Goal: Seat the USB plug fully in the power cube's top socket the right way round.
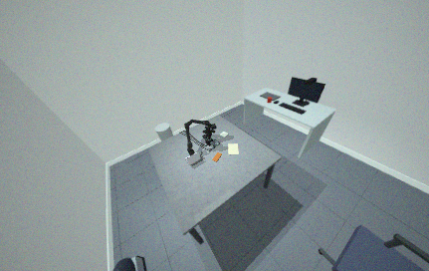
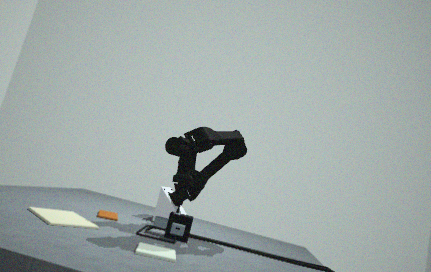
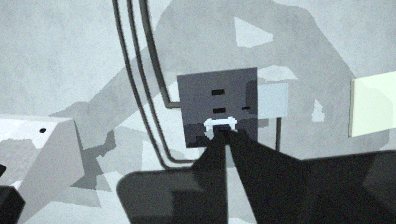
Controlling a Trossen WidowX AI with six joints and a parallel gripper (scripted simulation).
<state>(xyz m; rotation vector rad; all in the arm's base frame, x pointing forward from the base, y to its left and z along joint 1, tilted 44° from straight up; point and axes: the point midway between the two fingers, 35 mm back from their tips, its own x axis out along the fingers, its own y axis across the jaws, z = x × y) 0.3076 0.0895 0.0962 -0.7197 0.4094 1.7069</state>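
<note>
My gripper tip is now 40 mm above the USB socket. Round my gripper tip: pale card 260 mm ahead, 100 mm below, 60 mm to the left; then orange card 270 mm to the right, 100 mm below, 40 mm behind; then cream pad 270 mm to the right, 210 mm ahead, 100 mm below.
</note>
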